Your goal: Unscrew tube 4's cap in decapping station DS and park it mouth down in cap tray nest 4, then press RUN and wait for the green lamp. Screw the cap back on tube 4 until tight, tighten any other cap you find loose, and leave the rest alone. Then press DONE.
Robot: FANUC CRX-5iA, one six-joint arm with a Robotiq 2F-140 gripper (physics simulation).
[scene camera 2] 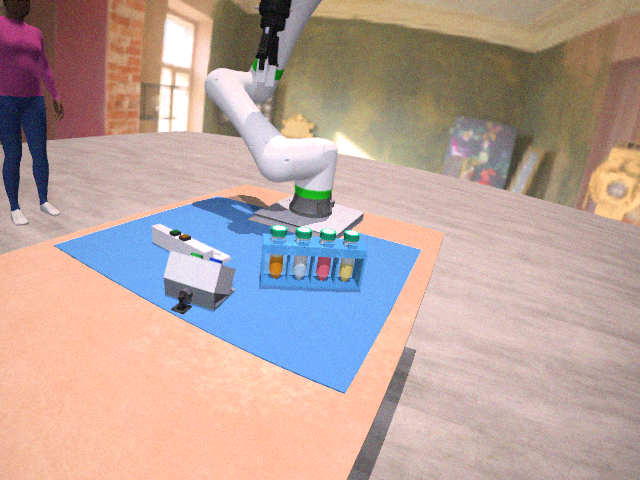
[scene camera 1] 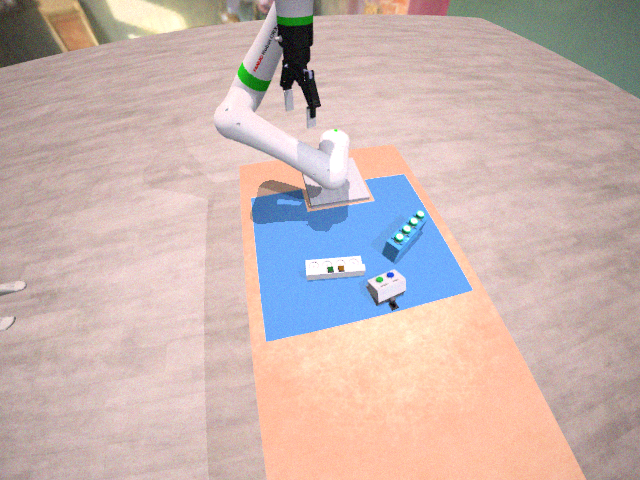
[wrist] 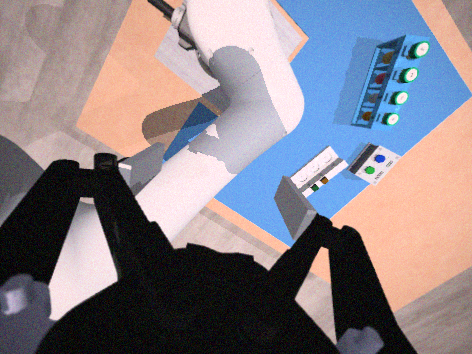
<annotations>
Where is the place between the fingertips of the gripper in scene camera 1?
At 300, 118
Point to a button box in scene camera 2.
208, 284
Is the gripper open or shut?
Open.
</annotations>
